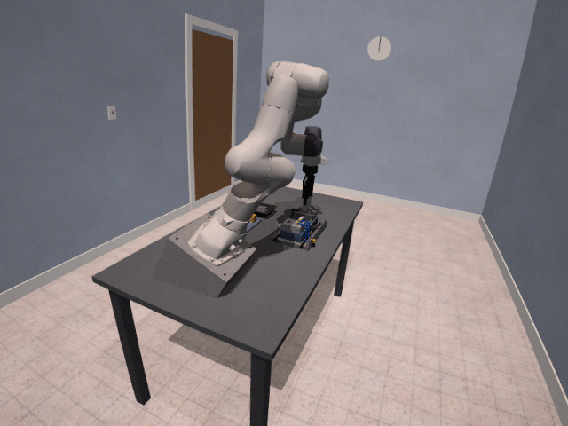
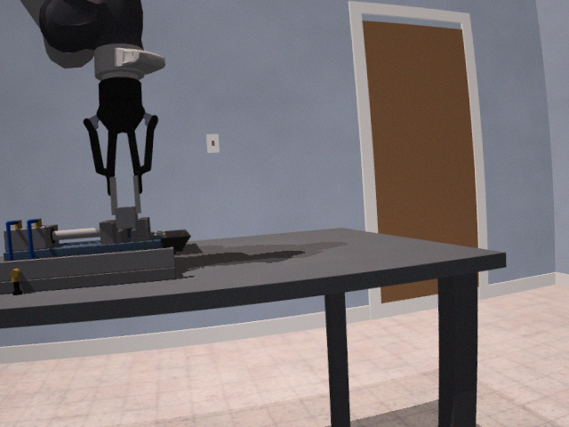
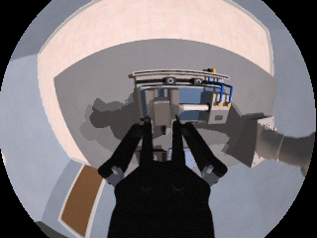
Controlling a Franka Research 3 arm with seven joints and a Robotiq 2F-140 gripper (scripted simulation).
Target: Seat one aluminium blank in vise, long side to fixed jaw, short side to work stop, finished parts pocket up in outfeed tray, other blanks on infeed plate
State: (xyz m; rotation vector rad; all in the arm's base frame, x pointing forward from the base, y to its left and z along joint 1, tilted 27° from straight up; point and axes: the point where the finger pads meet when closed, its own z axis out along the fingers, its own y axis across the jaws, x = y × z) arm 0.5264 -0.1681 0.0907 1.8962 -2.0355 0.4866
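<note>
Right now the work stop is 5 cm to the left of my hand and 5 cm below it. Also, from my hand: vise guard rail 10 cm below, 9 cm to the right, 8 cm behind; vise 10 cm below, 7 cm behind, 1 cm to the left; brass blank 29 cm to the left, 11 cm below, 6 cm behind.
</note>
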